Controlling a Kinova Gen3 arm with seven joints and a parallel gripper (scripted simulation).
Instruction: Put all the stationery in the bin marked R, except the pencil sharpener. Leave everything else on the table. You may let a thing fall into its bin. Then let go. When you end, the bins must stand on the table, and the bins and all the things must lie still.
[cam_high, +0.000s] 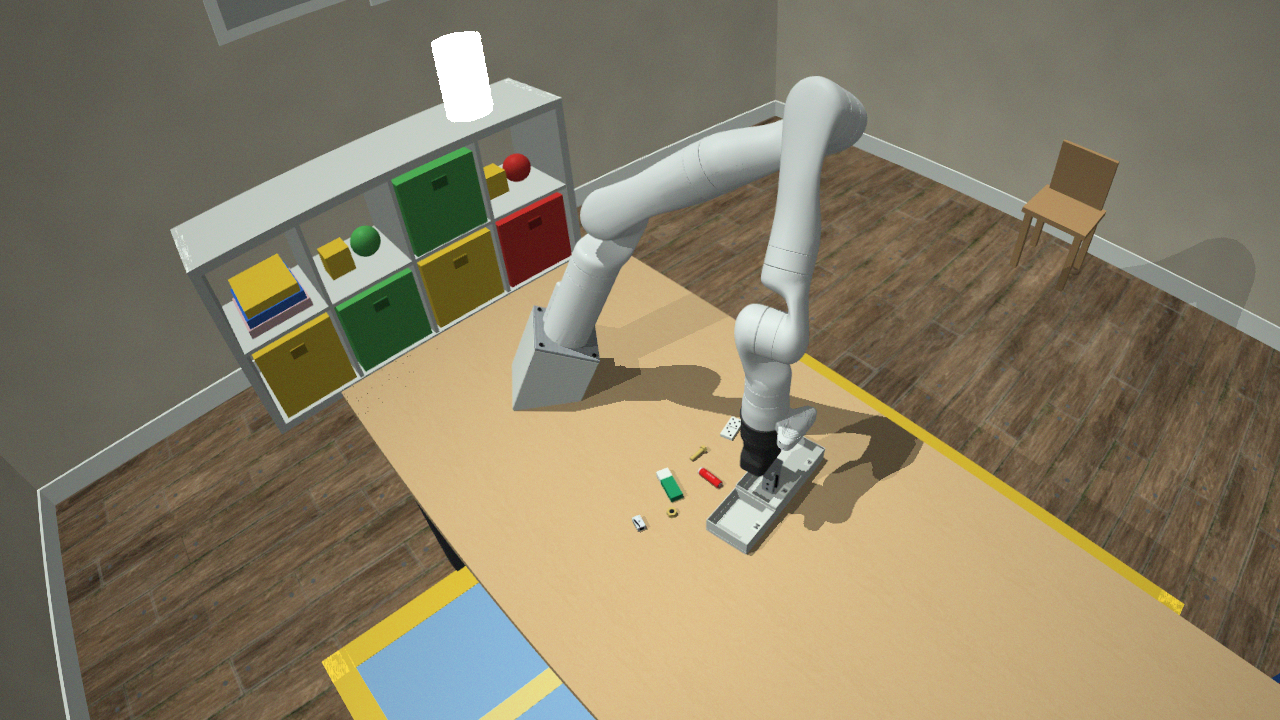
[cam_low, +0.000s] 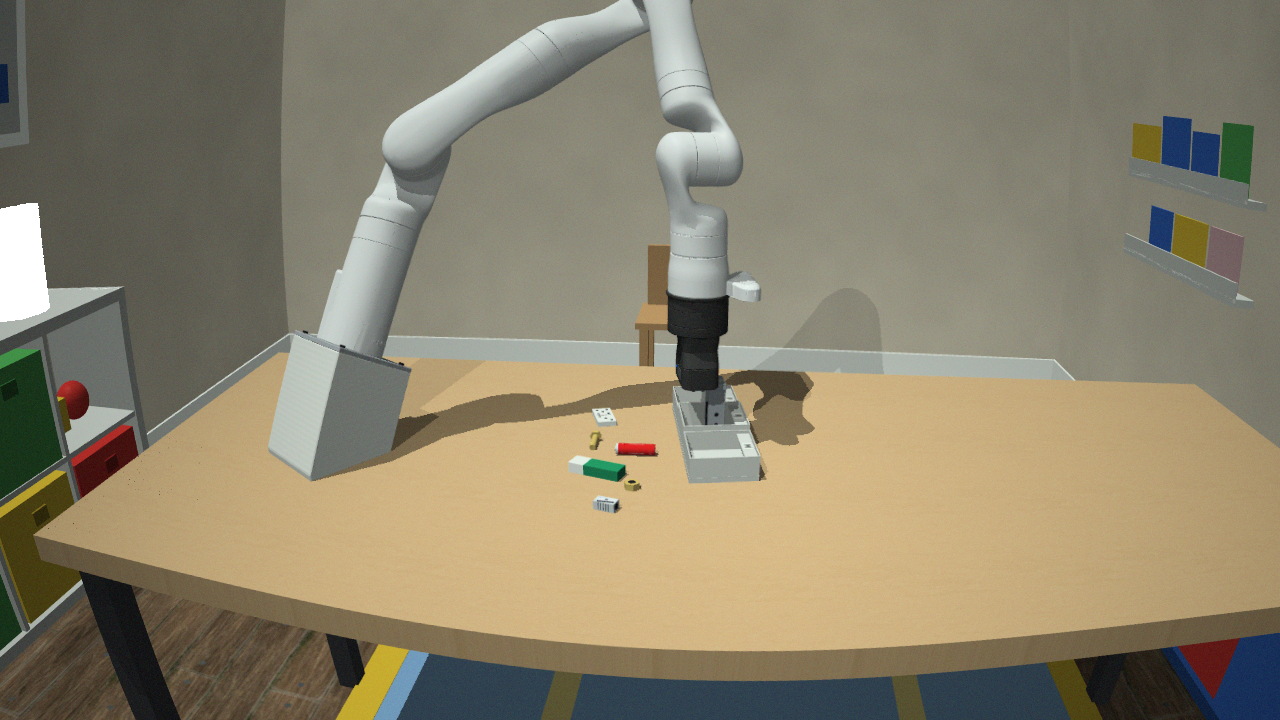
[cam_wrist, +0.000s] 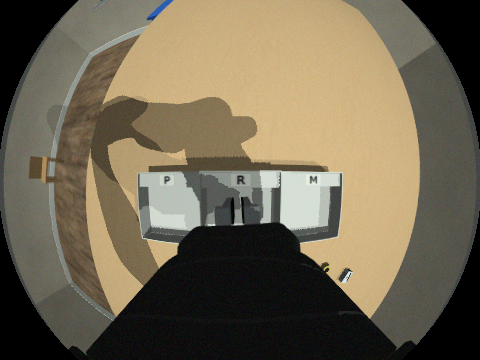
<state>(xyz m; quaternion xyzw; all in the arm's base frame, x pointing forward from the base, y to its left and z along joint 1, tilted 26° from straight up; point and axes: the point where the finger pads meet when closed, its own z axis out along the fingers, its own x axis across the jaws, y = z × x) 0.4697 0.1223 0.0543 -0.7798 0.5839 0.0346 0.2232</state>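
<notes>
Right now the tray is 2 cm below my hand. The rest, counted from my hand: brass bolt: 15 cm behind, 4 cm to the right, 3 cm below; red cylinder: 9 cm behind, 7 cm to the right, 3 cm below; white domino: 16 cm behind, 4 cm to the left, 3 cm below.
</notes>
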